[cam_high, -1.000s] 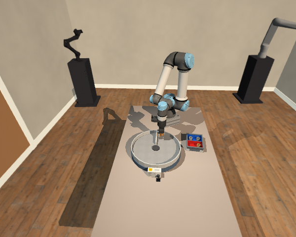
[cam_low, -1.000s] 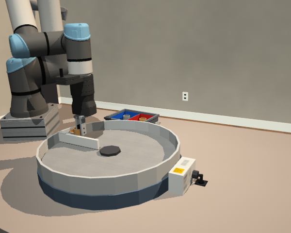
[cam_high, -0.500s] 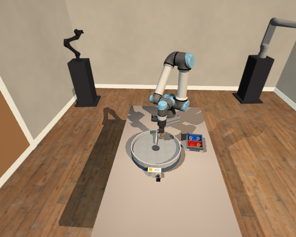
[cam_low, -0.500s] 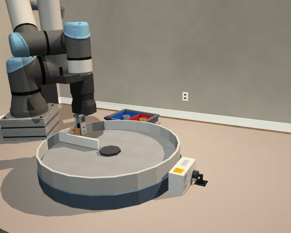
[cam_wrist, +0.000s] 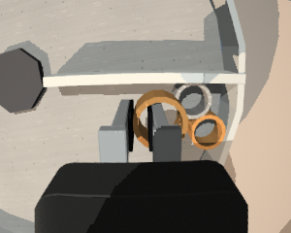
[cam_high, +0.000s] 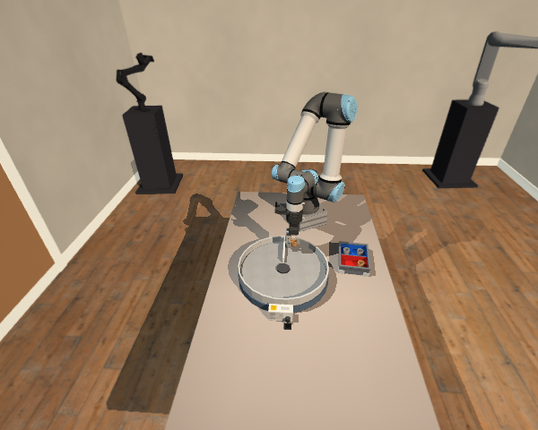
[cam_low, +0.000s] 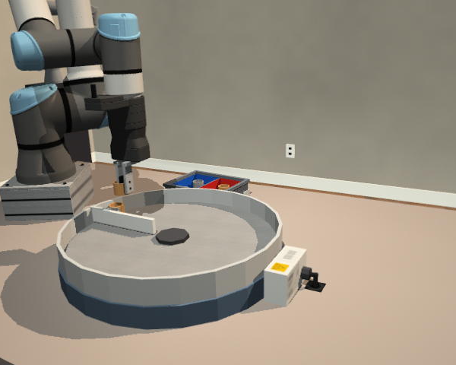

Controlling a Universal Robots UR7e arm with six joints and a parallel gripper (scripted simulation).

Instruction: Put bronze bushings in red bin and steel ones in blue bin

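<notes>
My hand is 33 cm to the right of the bin, 12 cm above it and 3 cm short of it. The rest, counted from my hand: round turntable (12 cm ahead, 9 cm below, 3 cm to the right).
</notes>
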